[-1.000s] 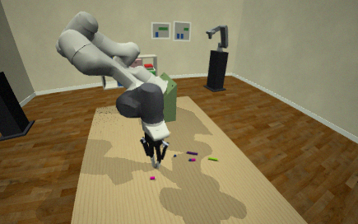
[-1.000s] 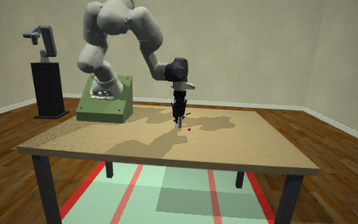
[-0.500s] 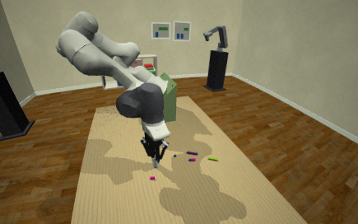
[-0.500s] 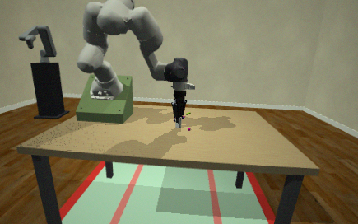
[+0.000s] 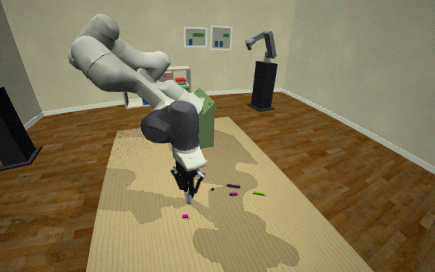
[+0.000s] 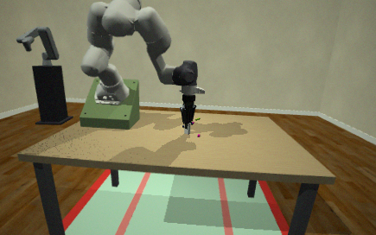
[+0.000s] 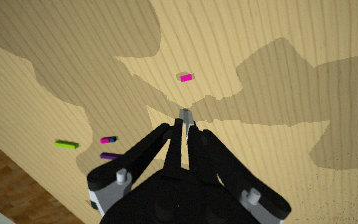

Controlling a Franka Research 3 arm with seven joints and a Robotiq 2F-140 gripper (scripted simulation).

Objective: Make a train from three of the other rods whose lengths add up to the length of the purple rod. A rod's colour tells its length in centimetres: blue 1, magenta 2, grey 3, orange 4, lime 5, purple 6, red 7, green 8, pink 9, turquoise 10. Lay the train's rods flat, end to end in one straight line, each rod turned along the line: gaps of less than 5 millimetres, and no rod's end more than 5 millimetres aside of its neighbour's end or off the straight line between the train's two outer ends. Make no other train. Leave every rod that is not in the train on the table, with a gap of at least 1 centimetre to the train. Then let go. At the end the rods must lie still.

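Right now my hand is 210 mm to the right of the purple rod, 30 mm above it and 10 mm short of it. From my hand the other things lie so: dark blue piece: 110 mm to the left, 30 mm below, 20 mm behind; grey rod: 30 mm below; lime rod: 280 mm to the left, 100 mm ahead, 30 mm below.
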